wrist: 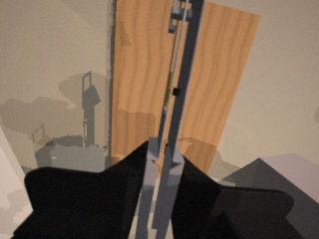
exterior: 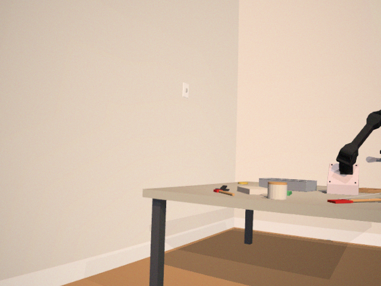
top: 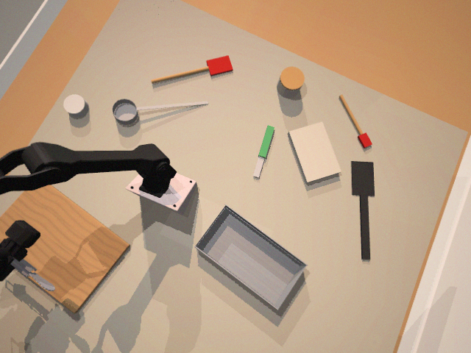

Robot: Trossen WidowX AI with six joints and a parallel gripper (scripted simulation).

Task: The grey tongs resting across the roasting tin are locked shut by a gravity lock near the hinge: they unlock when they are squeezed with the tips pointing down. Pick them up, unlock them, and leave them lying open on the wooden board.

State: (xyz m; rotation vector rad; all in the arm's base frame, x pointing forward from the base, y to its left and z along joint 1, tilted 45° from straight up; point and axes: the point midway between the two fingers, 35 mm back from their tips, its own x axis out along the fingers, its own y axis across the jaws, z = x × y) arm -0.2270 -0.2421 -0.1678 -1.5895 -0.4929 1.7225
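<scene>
The wooden board lies 40 mm to the left of my gripper tip and 140 mm below it. The rest, counted from my gripper tip: roasting tin: 560 mm ahead, 210 mm to the left, 120 mm below; yellow lock piece: 50 mm behind, 10 mm to the left, 40 mm above; green-handled tool: 480 mm ahead, 530 mm to the left, 140 mm below.
</scene>
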